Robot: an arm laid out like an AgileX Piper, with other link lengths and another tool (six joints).
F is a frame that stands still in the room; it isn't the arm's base.
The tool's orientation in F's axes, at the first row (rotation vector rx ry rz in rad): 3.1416 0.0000 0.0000
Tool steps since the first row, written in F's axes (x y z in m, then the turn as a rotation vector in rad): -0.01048 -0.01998 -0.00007 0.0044 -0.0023 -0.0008; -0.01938 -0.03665 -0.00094 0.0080 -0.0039 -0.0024; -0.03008 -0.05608 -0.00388 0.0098 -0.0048 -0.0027; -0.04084 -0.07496 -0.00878 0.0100 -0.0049 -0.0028
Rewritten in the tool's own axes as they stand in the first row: -0.01048 0.01998 0.00007 0.0044 0.0023 0.0008; -0.01938 0.03665 0.00094 0.0080 0.0039 0.0024; -0.03008 0.05608 0.00388 0.0098 0.0048 0.0027; -0.04084 0.07496 0.00878 0.0100 0.0049 0.0028
